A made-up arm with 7 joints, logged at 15 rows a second.
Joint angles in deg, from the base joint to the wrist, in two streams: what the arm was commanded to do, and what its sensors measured. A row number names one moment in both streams.
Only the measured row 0 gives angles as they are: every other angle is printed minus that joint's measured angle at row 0.
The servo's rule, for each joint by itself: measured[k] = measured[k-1] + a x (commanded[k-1-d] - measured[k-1]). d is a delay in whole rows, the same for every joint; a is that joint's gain. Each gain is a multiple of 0.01, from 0.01 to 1. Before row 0 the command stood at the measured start. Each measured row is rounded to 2 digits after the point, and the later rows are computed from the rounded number. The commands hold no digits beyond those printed.
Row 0, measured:
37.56, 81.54, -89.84, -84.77, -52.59, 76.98, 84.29
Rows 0 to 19, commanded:
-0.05, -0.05, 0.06, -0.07, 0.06, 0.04, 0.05
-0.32, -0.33, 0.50, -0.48, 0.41, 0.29, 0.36
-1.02, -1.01, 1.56, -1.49, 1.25, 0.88, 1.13
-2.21, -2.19, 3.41, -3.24, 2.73, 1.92, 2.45
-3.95, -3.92, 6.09, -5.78, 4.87, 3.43, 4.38
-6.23, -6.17, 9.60, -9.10, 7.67, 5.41, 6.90
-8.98, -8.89, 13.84, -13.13, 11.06, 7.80, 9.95
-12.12, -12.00, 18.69, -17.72, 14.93, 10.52, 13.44
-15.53, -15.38, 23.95, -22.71, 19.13, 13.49, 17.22
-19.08, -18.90, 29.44, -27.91, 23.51, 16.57, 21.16
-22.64, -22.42, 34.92, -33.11, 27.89, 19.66, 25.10
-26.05, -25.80, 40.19, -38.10, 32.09, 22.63, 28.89
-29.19, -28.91, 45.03, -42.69, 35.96, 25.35, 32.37
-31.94, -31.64, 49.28, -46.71, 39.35, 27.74, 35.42
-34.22, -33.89, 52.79, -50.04, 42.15, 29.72, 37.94
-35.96, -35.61, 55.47, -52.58, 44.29, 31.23, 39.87
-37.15, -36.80, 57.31, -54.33, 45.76, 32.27, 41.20
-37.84, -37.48, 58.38, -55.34, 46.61, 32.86, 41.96
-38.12, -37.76, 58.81, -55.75, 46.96, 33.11, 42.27
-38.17, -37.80, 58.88, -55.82, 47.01, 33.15, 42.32
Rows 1 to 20, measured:
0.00, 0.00, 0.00, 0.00, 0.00, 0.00, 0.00
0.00, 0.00, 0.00, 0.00, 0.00, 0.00, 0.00
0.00, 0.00, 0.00, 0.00, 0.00, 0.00, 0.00
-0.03, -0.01, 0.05, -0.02, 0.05, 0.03, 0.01
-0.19, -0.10, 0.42, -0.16, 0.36, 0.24, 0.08
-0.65, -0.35, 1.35, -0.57, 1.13, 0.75, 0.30
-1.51, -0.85, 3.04, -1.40, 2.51, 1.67, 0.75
-2.85, -1.68, 5.54, -2.76, 4.54, 3.06, 1.51
-4.71, -2.89, 8.87, -4.73, 7.23, 4.92, 2.64
-7.06, -4.51, 12.95, -7.33, 10.52, 7.20, 4.18
-9.84, -6.53, 17.66, -10.55, 14.31, 9.82, 6.12
-12.97, -8.92, 22.82, -14.32, 18.46, 12.72, 8.45
-16.33, -11.61, 28.25, -18.53, 22.80, 15.76, 11.12
-19.80, -14.53, 33.72, -23.05, 27.18, 18.84, 14.06
-23.24, -17.57, 39.03, -27.72, 31.40, 21.83, 17.17
-26.51, -20.63, 43.95, -32.36, 35.32, 24.61, 20.36
-29.50, -23.60, 48.32, -36.81, 38.79, 27.08, 23.52
-32.10, -26.38, 51.99, -40.91, 41.68, 29.17, 26.55
-34.22, -28.87, 54.84, -44.53, 43.92, 30.80, 29.35
-35.83, -31.01, 56.87, -47.57, 45.50, 31.96, 31.84
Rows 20 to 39, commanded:
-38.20, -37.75, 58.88, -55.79, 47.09, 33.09, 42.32
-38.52, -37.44, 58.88, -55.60, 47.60, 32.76, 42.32
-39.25, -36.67, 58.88, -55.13, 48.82, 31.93, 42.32
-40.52, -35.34, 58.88, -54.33, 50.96, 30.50, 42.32
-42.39, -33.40, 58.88, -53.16, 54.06, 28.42, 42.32
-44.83, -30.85, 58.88, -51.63, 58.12, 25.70, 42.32
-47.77, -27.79, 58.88, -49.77, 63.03, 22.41, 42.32
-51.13, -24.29, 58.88, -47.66, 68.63, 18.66, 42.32
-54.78, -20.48, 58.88, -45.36, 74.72, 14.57, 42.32
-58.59, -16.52, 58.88, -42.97, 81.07, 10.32, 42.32
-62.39, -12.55, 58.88, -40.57, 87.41, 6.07, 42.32
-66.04, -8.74, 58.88, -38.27, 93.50, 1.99, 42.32
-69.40, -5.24, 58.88, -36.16, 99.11, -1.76, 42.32
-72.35, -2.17, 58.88, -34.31, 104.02, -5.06, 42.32
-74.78, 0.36, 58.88, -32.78, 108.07, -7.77, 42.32
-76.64, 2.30, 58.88, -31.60, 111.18, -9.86, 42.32
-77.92, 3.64, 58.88, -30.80, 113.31, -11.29, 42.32
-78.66, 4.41, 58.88, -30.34, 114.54, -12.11, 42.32
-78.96, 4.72, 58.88, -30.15, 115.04, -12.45, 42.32
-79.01, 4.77, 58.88, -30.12, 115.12, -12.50, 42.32
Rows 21 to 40, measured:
-36.94, -32.76, 58.11, -49.98, 46.45, 32.67, 33.97
-37.59, -34.11, 58.68, -51.77, 46.89, 33.02, 35.71
-37.91, -35.11, 58.84, -53.03, 46.99, 33.12, 37.10
-38.07, -35.82, 58.87, -53.89, 47.08, 33.10, 38.20
-38.32, -36.26, 58.88, -54.42, 47.53, 32.83, 39.07
-38.83, -36.37, 58.88, -54.64, 48.64, 32.12, 39.75
-39.76, -36.09, 58.88, -54.54, 50.64, 30.84, 40.29
-41.21, -35.36, 58.88, -54.11, 53.58, 28.93, 40.72
-43.20, -34.14, 58.88, -53.34, 57.48, 26.38, 41.06
-45.71, -32.43, 58.88, -52.23, 62.25, 23.24, 41.32
-48.69, -30.23, 58.88, -50.81, 67.74, 19.62, 41.53
-52.04, -27.60, 58.88, -49.12, 73.74, 15.63, 41.70
-55.64, -24.61, 58.88, -47.21, 80.04, 11.44, 41.83
-59.35, -21.35, 58.88, -45.15, 86.38, 7.20, 41.93
-63.03, -17.95, 58.88, -43.02, 92.50, 3.08, 42.01
-66.53, -14.52, 58.88, -40.89, 98.18, -0.74, 42.08
-69.73, -11.19, 58.88, -38.85, 103.20, -4.15, 42.13
-72.51, -8.07, 58.88, -36.97, 107.39, -7.01, 42.17
-74.78, -5.27, 58.88, -35.31, 110.65, -9.26, 42.20
-76.51, -2.86, 58.88, -33.91, 112.94, -10.86, 42.23

